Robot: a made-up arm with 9 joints. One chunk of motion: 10 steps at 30 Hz.
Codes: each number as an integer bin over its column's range. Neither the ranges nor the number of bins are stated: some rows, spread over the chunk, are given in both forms.
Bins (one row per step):
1: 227 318 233 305 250 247 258 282 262
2: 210 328 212 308 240 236 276 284 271
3: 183 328 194 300 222 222 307 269 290
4: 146 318 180 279 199 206 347 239 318
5: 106 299 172 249 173 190 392 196 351
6: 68 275 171 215 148 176 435 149 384
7: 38 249 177 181 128 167 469 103 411
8: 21 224 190 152 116 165 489 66 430
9: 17 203 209 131 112 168 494 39 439
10: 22 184 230 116 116 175 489 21 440
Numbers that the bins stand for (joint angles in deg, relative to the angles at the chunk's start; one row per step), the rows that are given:
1: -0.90 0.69 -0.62 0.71 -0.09 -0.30 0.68 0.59 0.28
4: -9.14 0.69 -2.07 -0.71 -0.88 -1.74 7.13 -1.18 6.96
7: -20.13 -2.28 -2.15 -6.08 -2.00 -3.12 15.96 -6.77 18.06
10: -21.76 -5.08 -0.70 -9.64 -2.18 -2.84 17.41 -10.14 21.52
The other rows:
2: -2.63 1.12 -1.19 0.88 -0.24 -0.69 1.98 0.67 1.35
3: -5.38 1.12 -1.68 0.44 -0.52 -1.18 4.23 0.05 3.62
5: -13.21 -0.13 -2.29 -2.36 -1.29 -2.31 10.38 -2.95 10.90
6: -17.08 -1.16 -2.32 -4.22 -1.68 -2.80 13.50 -4.88 14.84
8: -21.86 -3.36 -1.79 -7.67 -2.18 -3.19 17.41 -8.29 20.33
9: -22.27 -4.26 -1.27 -8.82 -2.25 -3.08 17.77 -9.40 21.41

